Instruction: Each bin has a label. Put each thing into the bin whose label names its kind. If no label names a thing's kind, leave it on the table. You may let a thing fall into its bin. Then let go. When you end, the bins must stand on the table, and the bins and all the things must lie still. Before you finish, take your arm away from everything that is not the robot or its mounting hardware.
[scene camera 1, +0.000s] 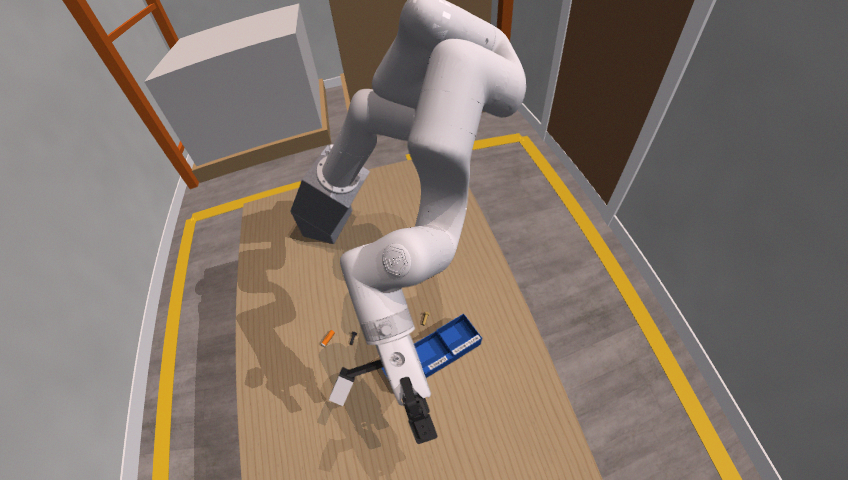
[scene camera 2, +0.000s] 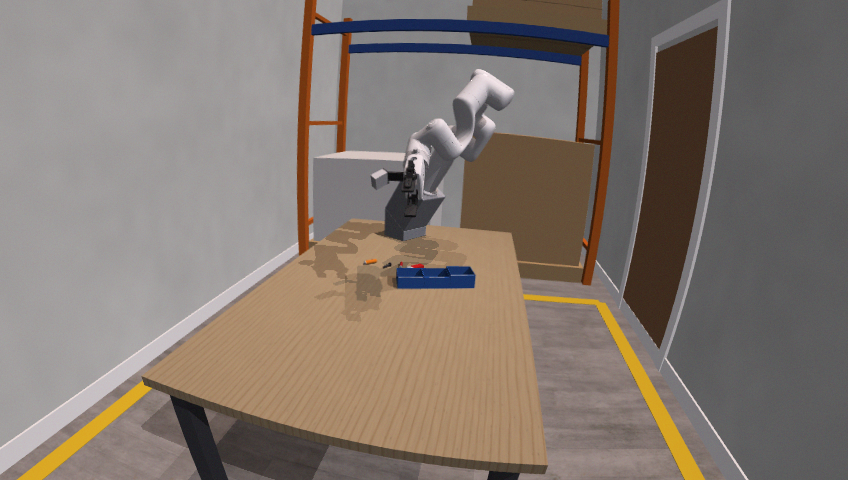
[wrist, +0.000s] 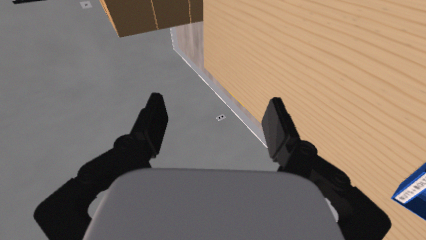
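Blue bin tray (scene camera 1: 454, 334), also (scene camera 2: 452, 277). Gripper (scene camera 1: 424, 426), also (wrist: 215, 107).
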